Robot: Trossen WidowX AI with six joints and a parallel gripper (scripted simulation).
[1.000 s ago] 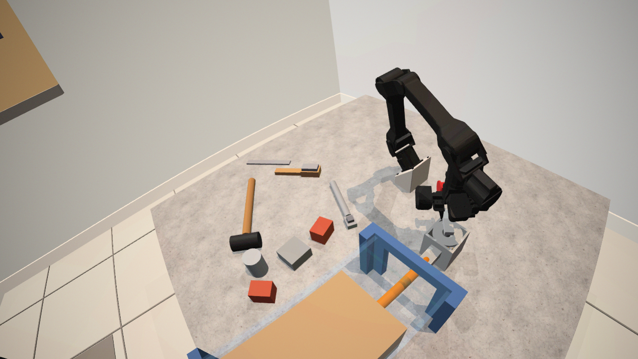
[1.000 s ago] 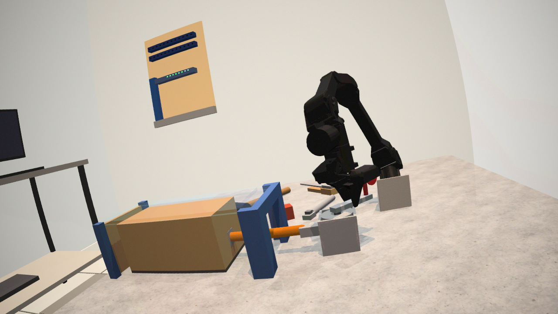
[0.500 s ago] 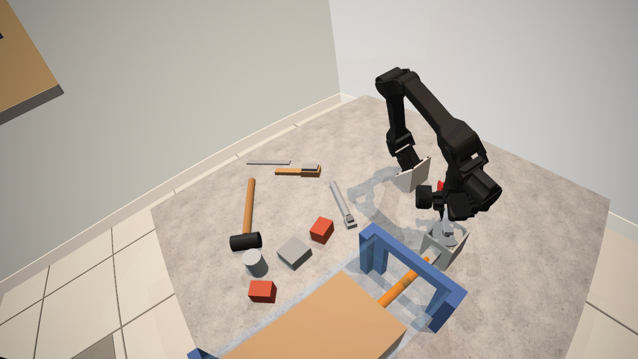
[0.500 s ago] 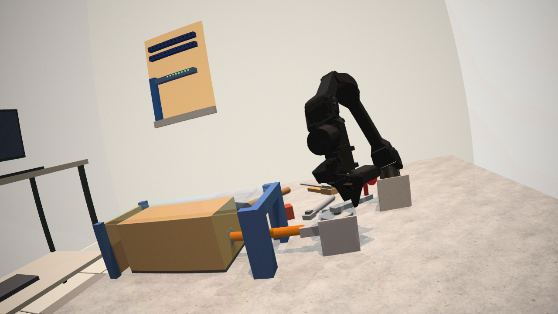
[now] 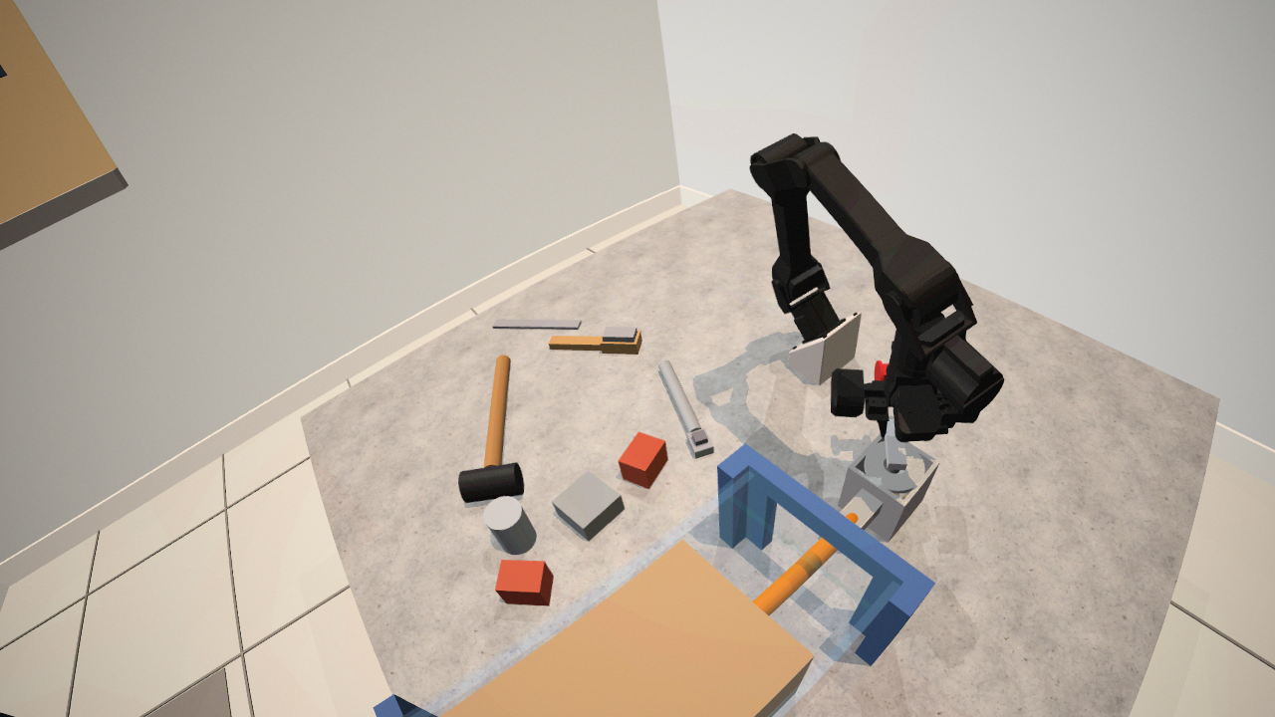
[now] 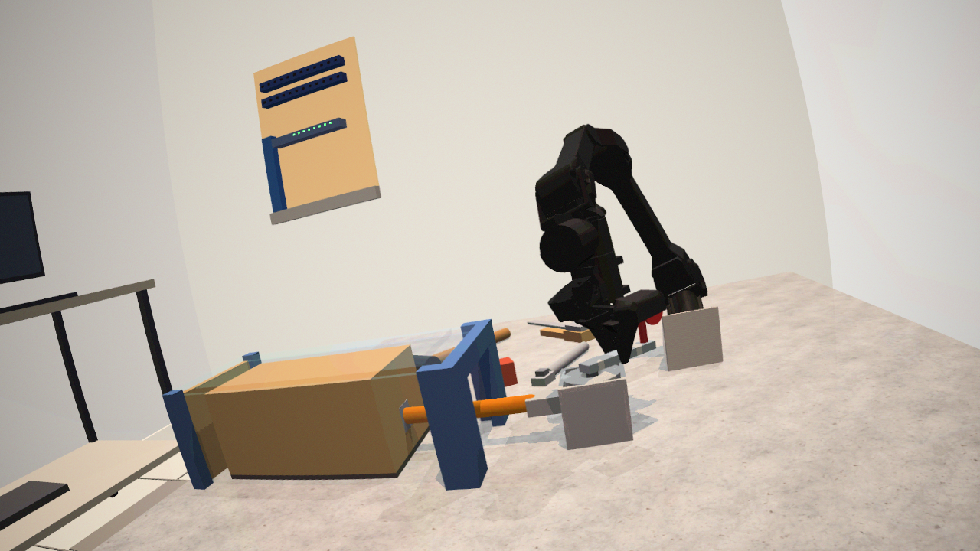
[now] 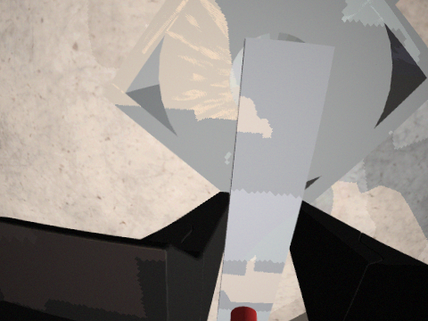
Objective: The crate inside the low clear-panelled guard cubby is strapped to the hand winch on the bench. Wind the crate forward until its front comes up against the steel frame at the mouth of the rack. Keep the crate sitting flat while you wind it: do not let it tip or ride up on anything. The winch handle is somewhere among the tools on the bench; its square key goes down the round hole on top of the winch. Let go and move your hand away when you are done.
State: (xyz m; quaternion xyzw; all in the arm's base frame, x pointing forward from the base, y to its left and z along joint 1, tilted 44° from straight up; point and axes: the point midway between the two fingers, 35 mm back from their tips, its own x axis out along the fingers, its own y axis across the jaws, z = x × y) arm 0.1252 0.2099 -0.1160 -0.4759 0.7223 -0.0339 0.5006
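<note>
The crank handle lies 1 cm behind my gripper tip, 1 cm to the right of it and 2 cm above it. Round my gripper tip: blue steel frame 20 cm ahead, 4 cm to the left, 2 cm above; then red knob 4 cm behind, 3 cm to the right, 5 cm above; then grey winch 2 cm ahead, 2 cm to the left, 6 cm below.
</note>
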